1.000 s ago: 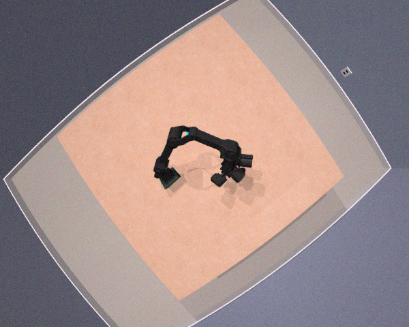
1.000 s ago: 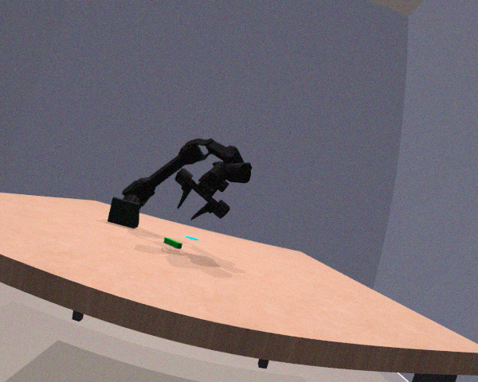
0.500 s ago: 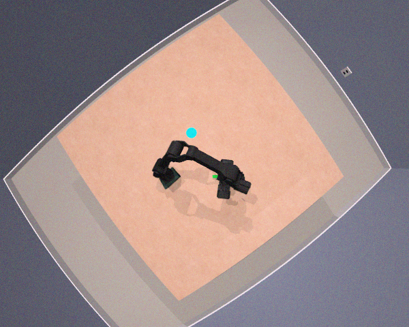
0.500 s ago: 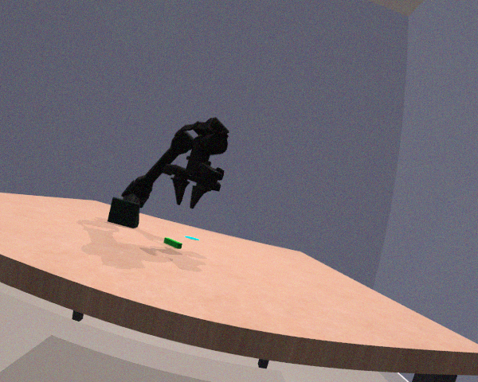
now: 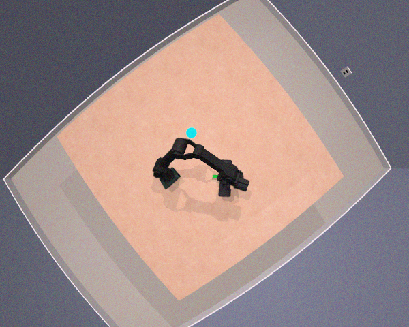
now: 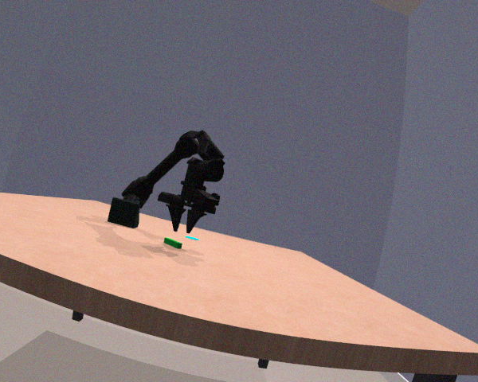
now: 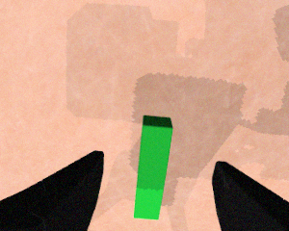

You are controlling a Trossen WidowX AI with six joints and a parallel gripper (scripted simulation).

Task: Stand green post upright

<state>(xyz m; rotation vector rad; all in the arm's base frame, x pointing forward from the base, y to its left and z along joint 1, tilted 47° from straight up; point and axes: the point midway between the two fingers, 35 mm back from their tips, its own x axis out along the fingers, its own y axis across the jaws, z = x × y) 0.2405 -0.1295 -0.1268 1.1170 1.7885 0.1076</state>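
My gripper tip is now 2 cm past the green post, 2 cm to the right of it and 4 cm above it. The rest, counted from my gripper tip: cyan circle (1 cm ahead, 31 cm to the left, 5 cm below).
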